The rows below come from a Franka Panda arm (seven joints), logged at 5 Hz.
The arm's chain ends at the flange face. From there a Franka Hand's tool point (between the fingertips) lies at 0.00 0.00 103.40 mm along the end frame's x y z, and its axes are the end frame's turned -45 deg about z.
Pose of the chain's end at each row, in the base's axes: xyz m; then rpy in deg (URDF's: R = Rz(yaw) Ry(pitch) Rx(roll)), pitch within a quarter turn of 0, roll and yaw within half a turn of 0:
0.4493 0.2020 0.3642 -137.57 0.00 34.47
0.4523 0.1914 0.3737 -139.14 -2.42 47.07
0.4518 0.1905 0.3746 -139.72 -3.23 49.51
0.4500 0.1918 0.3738 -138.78 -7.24 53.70
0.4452 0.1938 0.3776 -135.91 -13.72 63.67
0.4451 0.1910 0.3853 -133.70 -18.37 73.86
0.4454 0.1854 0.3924 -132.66 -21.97 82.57
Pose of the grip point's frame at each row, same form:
0.4098 0.2595 0.2879 -147.12 -28.49 70.90
0.4050 0.2399 0.2956 -150.22 -29.47 84.97
0.4038 0.2373 0.2958 -151.32 -29.75 87.93
0.4009 0.2400 0.2966 -153.43 -33.46 93.31
0.3885 0.2415 0.3055 -156.03 -40.22 105.36
0.3796 0.2334 0.3175 -158.20 -45.07 117.63
0.3734 0.2212 0.3274 -160.89 -48.31 128.66

